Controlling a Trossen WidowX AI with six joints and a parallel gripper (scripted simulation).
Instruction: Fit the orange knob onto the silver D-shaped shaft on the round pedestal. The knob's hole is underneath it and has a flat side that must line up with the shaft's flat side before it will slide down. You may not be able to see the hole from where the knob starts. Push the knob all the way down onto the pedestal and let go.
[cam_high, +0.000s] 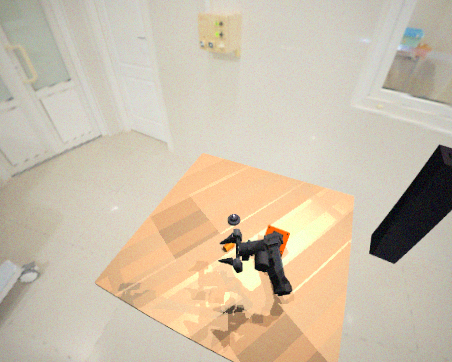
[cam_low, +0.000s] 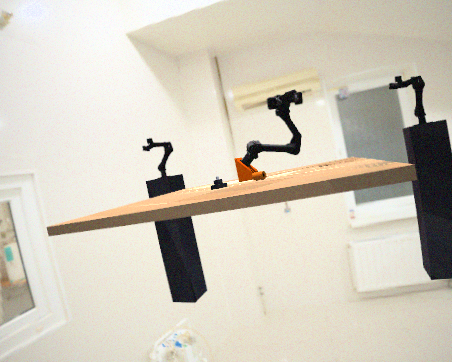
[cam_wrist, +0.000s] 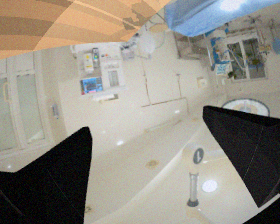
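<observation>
The orange knob lies 6 cm ahead of my gripper tip, 23 cm to the right of it and 33 cm below it. Also, from my gripper tip: dark round pedestal (14 cm ahead, 41 cm to the right, 32 cm below).
</observation>
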